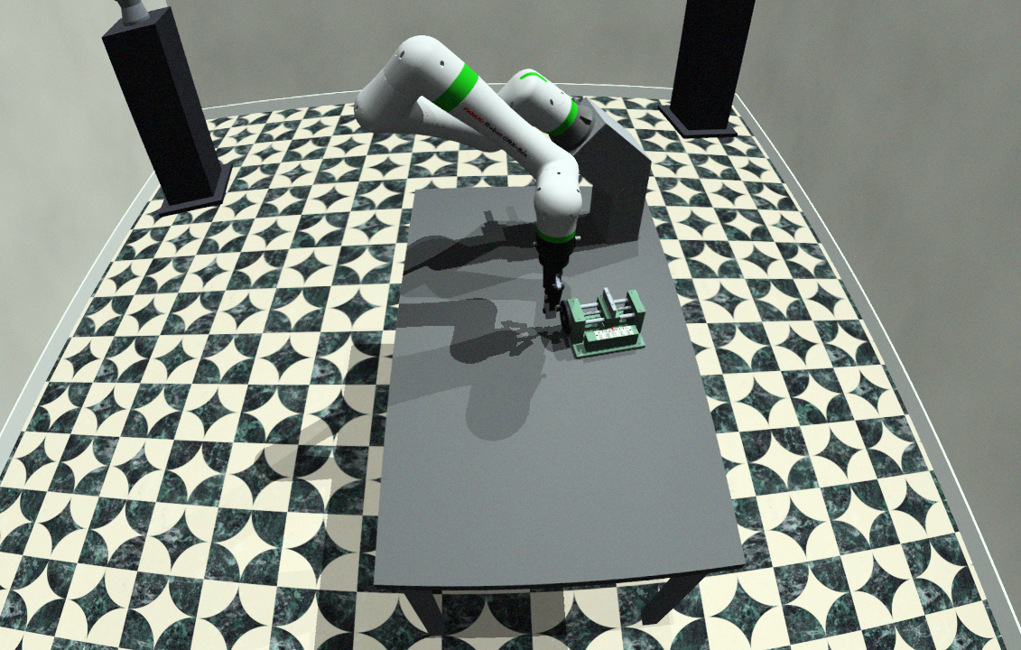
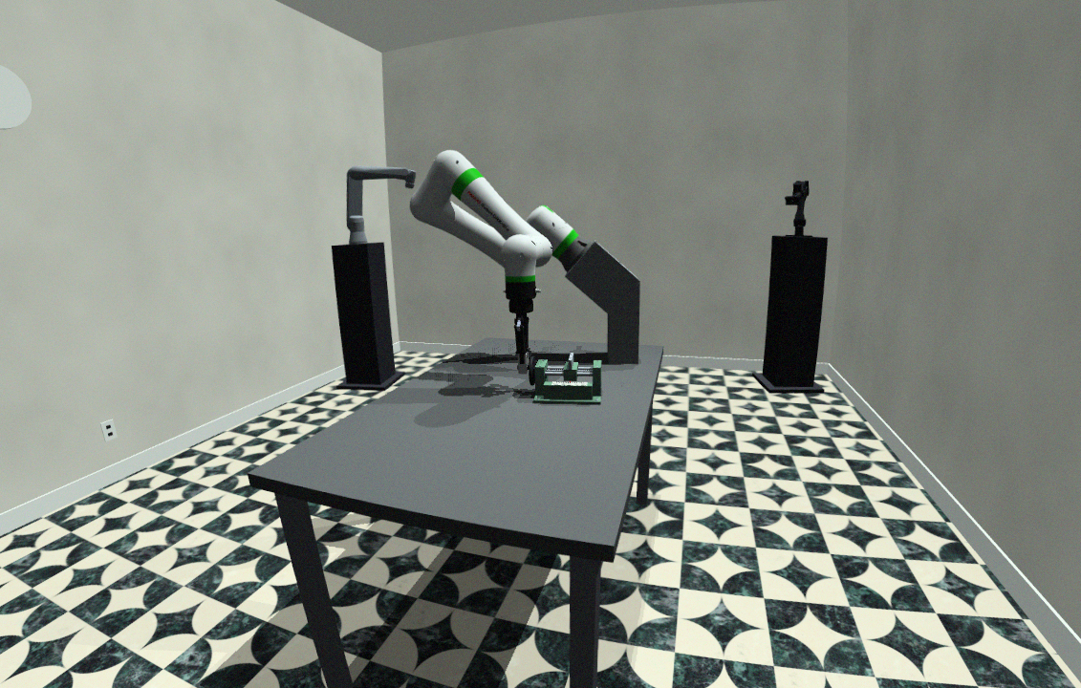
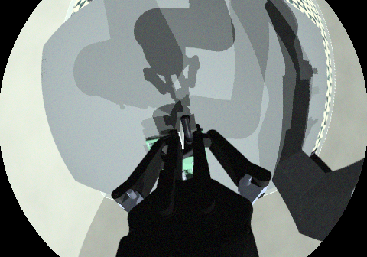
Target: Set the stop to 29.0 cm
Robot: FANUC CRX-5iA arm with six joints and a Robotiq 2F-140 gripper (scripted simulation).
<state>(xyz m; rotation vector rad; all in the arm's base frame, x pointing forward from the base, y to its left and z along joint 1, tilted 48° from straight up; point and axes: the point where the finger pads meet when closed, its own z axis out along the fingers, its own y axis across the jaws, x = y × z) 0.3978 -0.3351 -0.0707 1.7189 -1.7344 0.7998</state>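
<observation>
My hand is 1 cm short of the black handwheel, 2 cm to the right of it and 2 cm above it. The rest, counted from my hand: green stop fixture (5 cm ahead, 15 cm to the left).
</observation>
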